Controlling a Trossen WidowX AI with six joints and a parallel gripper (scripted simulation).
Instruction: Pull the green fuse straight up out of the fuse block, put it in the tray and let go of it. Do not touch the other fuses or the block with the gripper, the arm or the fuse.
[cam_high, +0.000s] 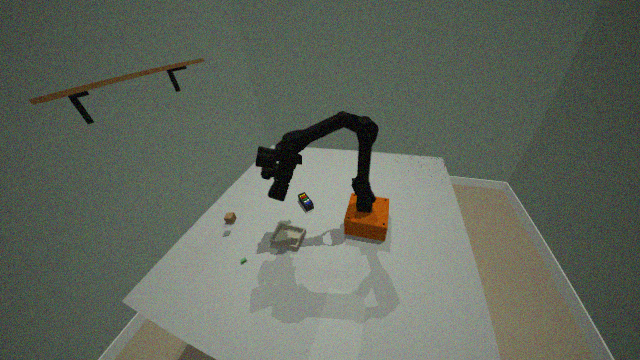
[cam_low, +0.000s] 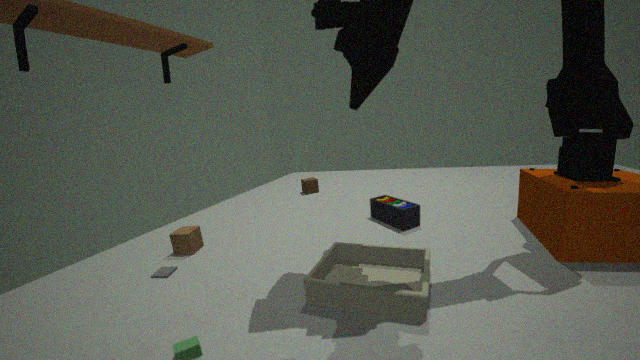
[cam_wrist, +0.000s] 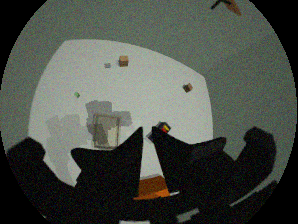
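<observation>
My gripper tip is now 19 cm above the green fuse, 13 cm to the left of it and 5 cm past it. From my gripper tip the other things lie so: tan cube: 32 cm ahead, 20 cm below, 4 cm to the left; then green block: 24 cm to the left, 21 cm below, 13 cm ahead; then tray: 21 cm below, 9 cm to the left, 2 cm behind.
</observation>
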